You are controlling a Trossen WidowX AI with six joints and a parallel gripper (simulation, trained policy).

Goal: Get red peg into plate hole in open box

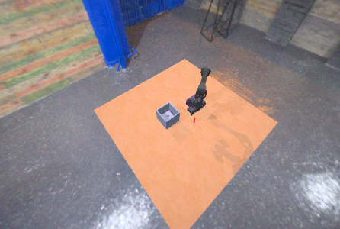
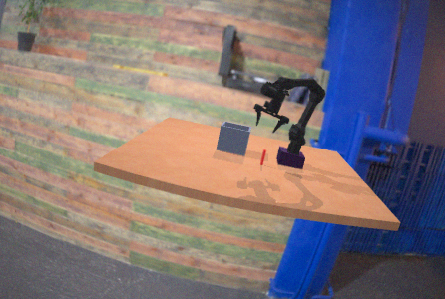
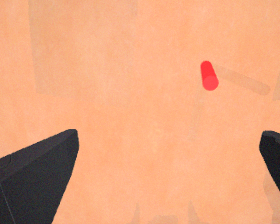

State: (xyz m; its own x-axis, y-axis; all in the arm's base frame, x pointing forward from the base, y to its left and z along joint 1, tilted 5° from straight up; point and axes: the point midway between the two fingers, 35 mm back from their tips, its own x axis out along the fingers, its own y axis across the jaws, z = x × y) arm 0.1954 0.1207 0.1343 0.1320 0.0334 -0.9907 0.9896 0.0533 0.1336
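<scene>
My gripper tip is 3 cm past the red peg and 15 cm above it. From my gripper tip the other things lie so: pale plate: 14 cm ahead, 19 cm to the right, 14 cm below.
</scene>
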